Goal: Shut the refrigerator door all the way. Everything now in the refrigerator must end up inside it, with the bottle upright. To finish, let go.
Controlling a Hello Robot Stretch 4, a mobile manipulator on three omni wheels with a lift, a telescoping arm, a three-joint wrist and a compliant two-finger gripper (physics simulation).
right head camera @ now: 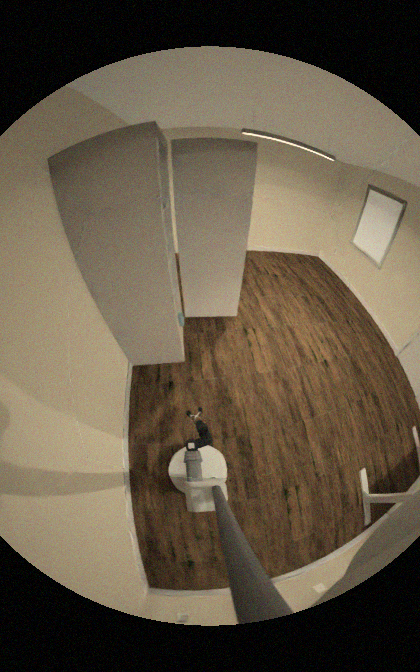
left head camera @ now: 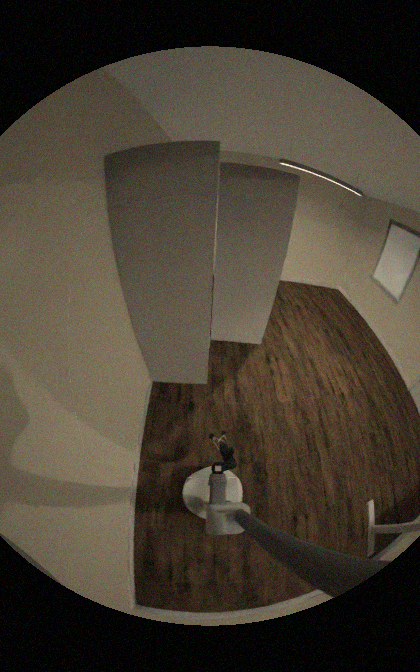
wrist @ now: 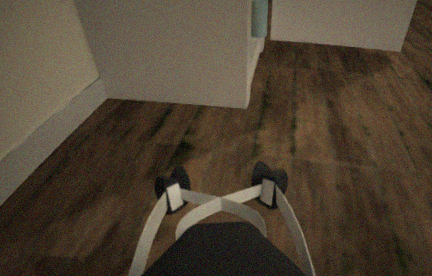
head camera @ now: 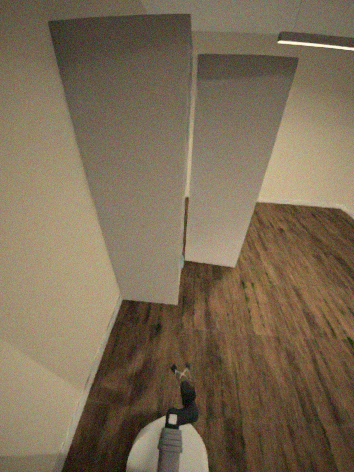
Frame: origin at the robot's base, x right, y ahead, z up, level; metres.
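Seen in the pictures: gripper, between the fingertips: (wrist: 220, 179) (head camera: 180, 364).
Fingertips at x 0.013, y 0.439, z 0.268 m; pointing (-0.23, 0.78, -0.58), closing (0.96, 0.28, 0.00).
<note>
A point is followed by its place in that frame.
The refrigerator body (head camera: 135, 150) @[x -0.304, y 1.007, z 1.341 m] (left head camera: 165, 260) (right head camera: 115, 240) (wrist: 175, 50) @[x -0.284, y 1.008, z 0.171 m] is a tall grey box against the left wall. A tall grey panel (head camera: 235, 150) @[x 0.291, y 1.555, z 1.265 m] (left head camera: 252, 250) (right head camera: 212, 225) (wrist: 340, 22) @[x 0.272, y 1.557, z 0.128 m], apparently its door, stands open to the right, with a narrow gap showing between them. A teal thing (head camera: 181, 261) @[x -0.063, y 1.370, z 0.214 m] (right head camera: 181, 319) (wrist: 259, 19) @[x -0.069, y 1.368, z 0.175 m] shows low at the body's right edge; whether it is the bottle I cannot tell. Most of the interior is hidden. My gripper (head camera: 180, 367) @[x 0.013, y 0.439, z 0.268 m] (left head camera: 217, 435) (right head camera: 195, 411) (wrist: 220, 179) @[x 0.013, y 0.439, z 0.268 m] is open and empty, in front of the refrigerator's near side and apart from it.
The left wall's white baseboard (head camera: 95, 360) @[x -0.600, y 0.435, z 0.060 m] (wrist: 50, 130) @[x -0.601, y 0.713, z 0.034 m] runs beside the wooden floor (head camera: 260, 380) @[x 0.612, y 0.470, z -0.027 m] (wrist: 340, 200) @[x 0.216, y 0.682, z -0.027 m]. A white T-shaped piece (left head camera: 371, 527) (right head camera: 366, 497) stands at the lower right. My round white base (left head camera: 195, 492) (right head camera: 176, 470) is below the arm.
</note>
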